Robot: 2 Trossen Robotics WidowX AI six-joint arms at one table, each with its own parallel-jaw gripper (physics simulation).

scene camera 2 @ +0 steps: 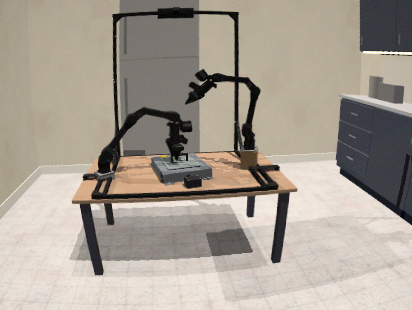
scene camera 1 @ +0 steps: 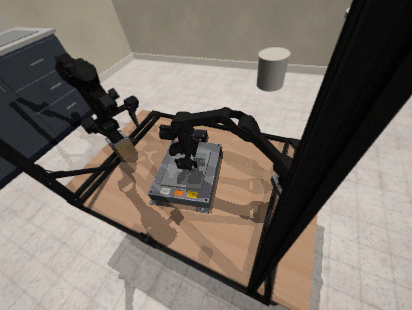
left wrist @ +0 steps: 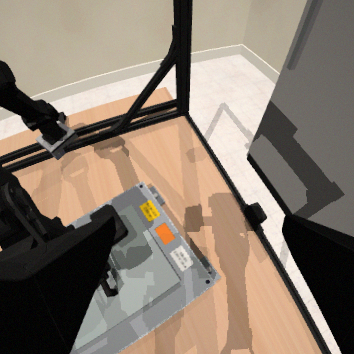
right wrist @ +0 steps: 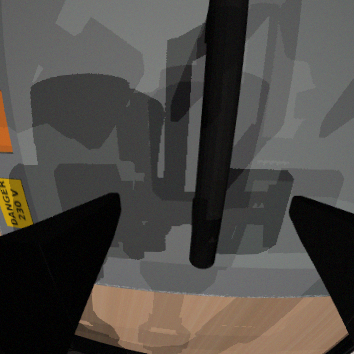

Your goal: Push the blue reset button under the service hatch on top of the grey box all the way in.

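The grey box (scene camera 1: pixel 217 157) (scene camera 2: pixel 186 175) (left wrist: pixel 198 280) (right wrist: pixel 175 276) sits on the table. Its hatch (left wrist: pixel 150 295) (right wrist: pixel 300 125) lies closed on top, with a black bar handle (scene camera 2: pixel 187 157) (left wrist: pixel 108 285) (right wrist: pixel 210 150). The blue button does not show. My right gripper (scene camera 1: pixel 186 166) (scene camera 2: pixel 175 159) (right wrist: pixel 206 203) is open and points down low over the hatch. In the right wrist view the handle stands between its spread fingertips, touching neither. My left gripper (scene camera 1: pixel 136 122) (scene camera 2: pixel 189 102) (left wrist: pixel 199 223) is open and empty, high above the table, away from the box.
A small black block (scene camera 1: pixel 201 135) (scene camera 2: pixel 192 181) stands beside the box on the table (scene camera 2: pixel 135 187). A brown block (scene camera 1: pixel 124 150) (scene camera 2: pixel 248 158) is under the left arm's base. Black frame rails (scene camera 2: pixel 185 194) run along the table's edges, with tall posts (scene camera 2: pixel 237 90) (left wrist: pixel 183 60).
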